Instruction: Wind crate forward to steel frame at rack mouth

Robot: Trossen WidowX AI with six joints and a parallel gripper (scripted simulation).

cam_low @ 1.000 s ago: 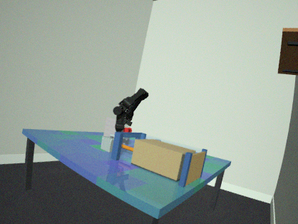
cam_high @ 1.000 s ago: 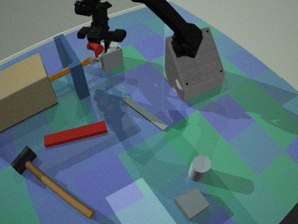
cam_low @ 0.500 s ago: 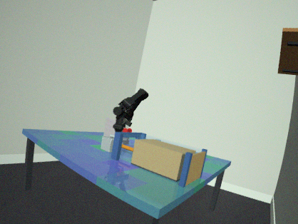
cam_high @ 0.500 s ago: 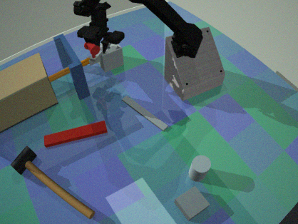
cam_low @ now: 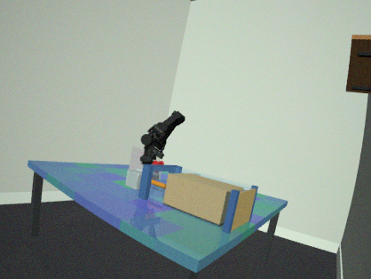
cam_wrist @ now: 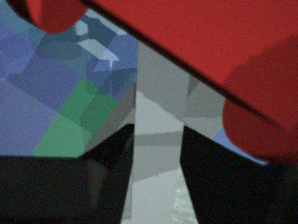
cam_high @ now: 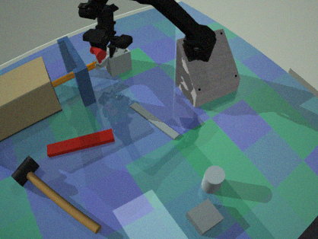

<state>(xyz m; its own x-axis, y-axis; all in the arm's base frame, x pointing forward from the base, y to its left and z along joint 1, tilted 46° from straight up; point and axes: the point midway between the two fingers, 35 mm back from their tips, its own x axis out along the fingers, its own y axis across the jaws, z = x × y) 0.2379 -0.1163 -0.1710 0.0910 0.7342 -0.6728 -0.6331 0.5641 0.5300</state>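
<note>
The crank handle is 10 mm ahead of my gripper tip, 10 mm to the left of it and 20 mm above it. Round my gripper tip: grey flat bar: 40 mm behind, 290 mm to the left, 90 mm below; red knob: 40 mm ahead, 30 mm to the left, 50 mm above; grey winch: 50 mm behind, 40 mm to the right, 60 mm below.
</note>
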